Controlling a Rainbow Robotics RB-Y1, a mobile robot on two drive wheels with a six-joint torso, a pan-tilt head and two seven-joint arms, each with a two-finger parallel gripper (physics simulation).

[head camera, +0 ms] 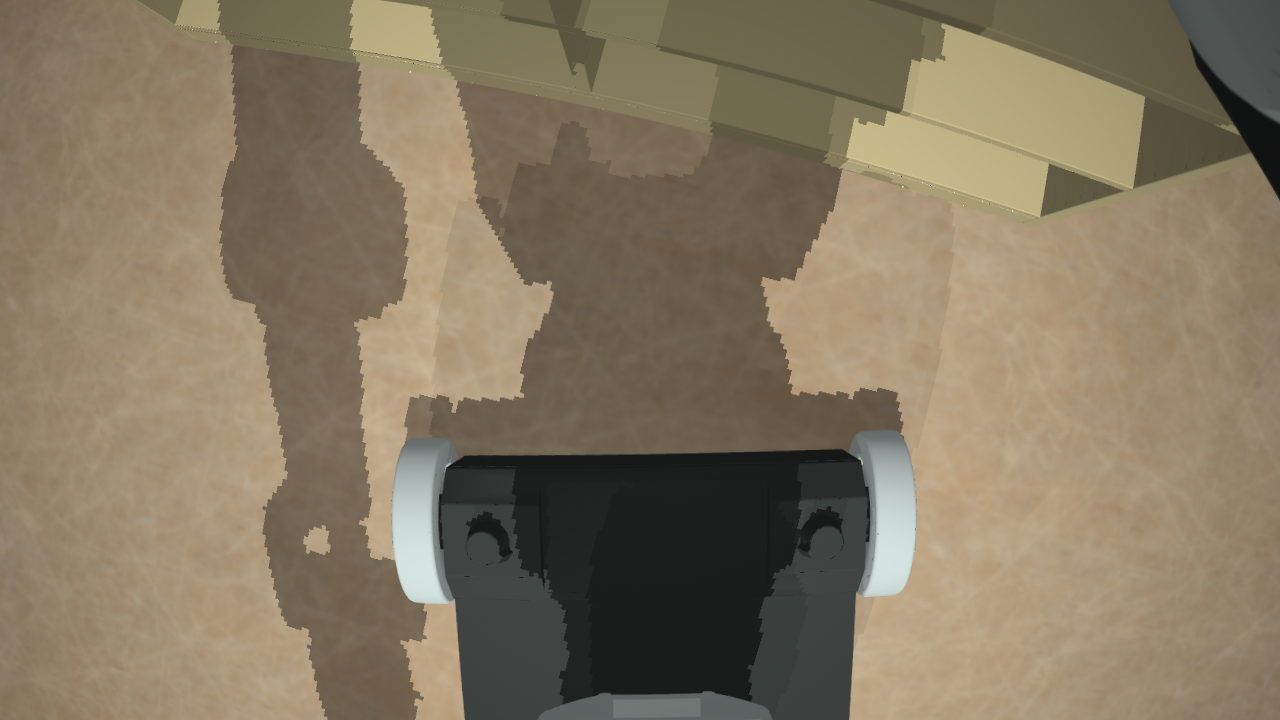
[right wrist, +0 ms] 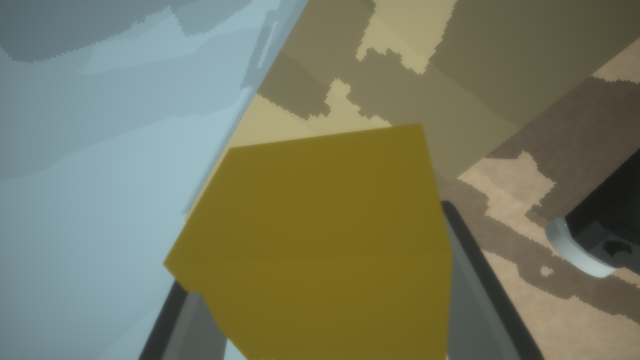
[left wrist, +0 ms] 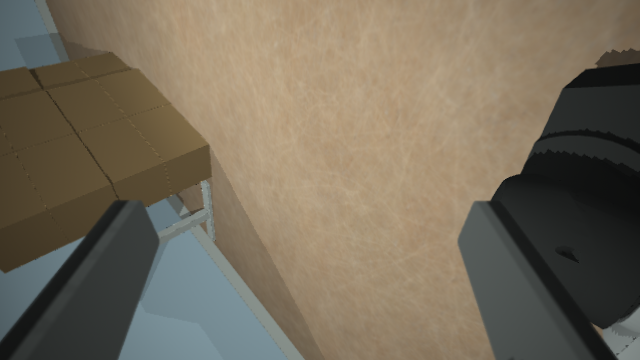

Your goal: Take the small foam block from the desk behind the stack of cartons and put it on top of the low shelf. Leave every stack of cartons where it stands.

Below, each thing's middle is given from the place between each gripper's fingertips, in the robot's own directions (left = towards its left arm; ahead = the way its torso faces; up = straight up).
I see my left gripper 111 cm short of the small yellow foam block (right wrist: 340, 239), 37 cm below it and 32 cm to the left of it.
The small yellow foam block is 1 cm to the left of my right hand, 1 cm behind it and 1 cm above it.
